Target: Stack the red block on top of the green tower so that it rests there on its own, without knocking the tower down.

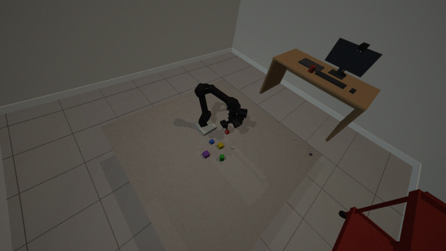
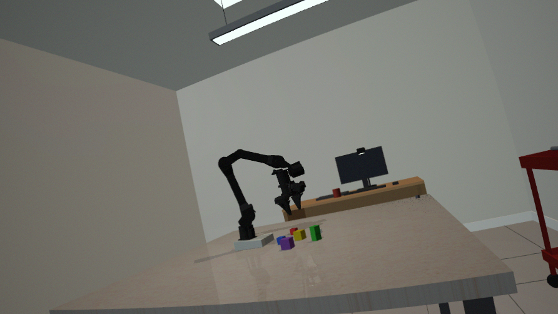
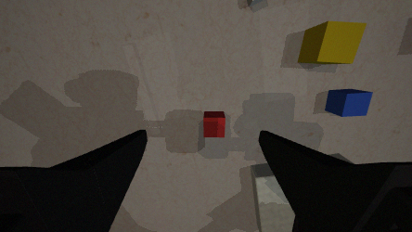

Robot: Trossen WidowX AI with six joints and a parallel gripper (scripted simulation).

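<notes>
My gripper tip is now 20 mm past the red block, 10 mm to the left of it and 90 mm above it. Round my gripper tip: small white cube: 130 mm ahead, 50 mm to the right, 90 mm below; yellow block: 70 mm ahead, 140 mm to the right, 80 mm below; blue block: 10 mm ahead, 180 mm to the right, 90 mm below.
</notes>
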